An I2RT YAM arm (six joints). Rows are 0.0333 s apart.
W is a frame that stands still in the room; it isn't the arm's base.
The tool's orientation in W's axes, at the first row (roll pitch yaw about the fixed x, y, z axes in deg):
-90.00 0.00 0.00
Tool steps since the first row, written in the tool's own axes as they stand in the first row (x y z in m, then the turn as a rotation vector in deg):
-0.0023 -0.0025 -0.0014 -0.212 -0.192 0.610
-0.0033 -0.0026 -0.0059 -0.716 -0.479 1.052
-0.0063 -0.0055 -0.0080 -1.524 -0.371 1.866
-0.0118 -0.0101 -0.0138 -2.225 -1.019 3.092
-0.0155 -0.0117 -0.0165 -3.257 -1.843 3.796
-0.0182 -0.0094 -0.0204 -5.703 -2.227 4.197
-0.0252 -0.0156 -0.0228 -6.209 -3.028 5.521
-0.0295 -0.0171 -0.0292 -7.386 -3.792 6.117
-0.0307 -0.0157 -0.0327 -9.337 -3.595 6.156
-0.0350 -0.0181 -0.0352 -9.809 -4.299 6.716
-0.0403 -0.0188 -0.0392 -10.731 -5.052 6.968
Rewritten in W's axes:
-0.0023 -0.0014 0.0025 -0.212 0.610 0.192
-0.0033 -0.0059 0.0026 -0.716 1.052 0.479
-0.0063 -0.0080 0.0055 -1.524 1.866 0.371
-0.0118 -0.0138 0.0101 -2.225 3.092 1.019
-0.0155 -0.0165 0.0117 -3.257 3.796 1.843
-0.0182 -0.0204 0.0094 -5.703 4.197 2.227
-0.0252 -0.0228 0.0156 -6.209 5.521 3.028
-0.0295 -0.0292 0.0171 -7.386 6.117 3.792
-0.0307 -0.0327 0.0157 -9.337 6.156 3.595
-0.0350 -0.0352 0.0181 -9.809 6.716 4.299
-0.0403 -0.0392 0.0188 -10.731 6.968 5.052

